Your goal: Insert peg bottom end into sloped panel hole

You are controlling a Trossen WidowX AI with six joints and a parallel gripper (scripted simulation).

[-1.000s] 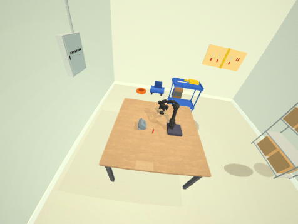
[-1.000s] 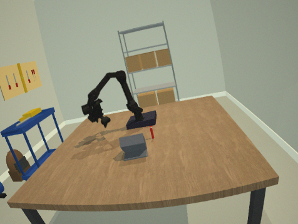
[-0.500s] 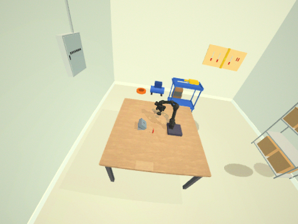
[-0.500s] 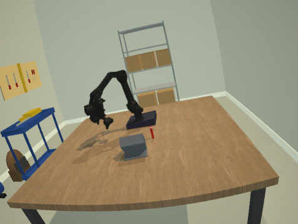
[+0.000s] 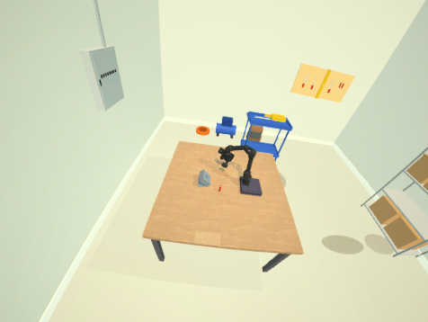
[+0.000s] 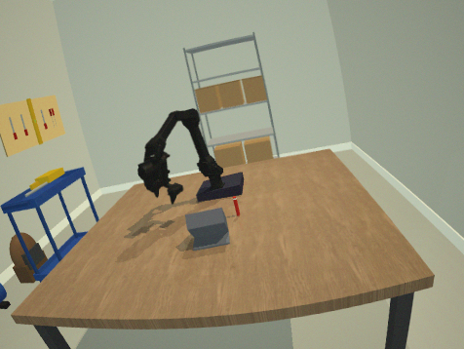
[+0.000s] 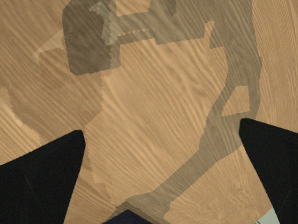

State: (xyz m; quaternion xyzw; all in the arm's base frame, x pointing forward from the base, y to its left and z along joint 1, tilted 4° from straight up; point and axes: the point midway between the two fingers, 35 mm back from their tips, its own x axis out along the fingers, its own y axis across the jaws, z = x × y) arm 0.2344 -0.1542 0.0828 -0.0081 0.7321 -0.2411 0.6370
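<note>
The red peg is 32 cm to the left of my gripper tip, 3 cm below it and 2 cm ahead of it. Also, from my gripper tip: grey sloped panel 26 cm to the left, 19 cm ahead, 2 cm below.
</note>
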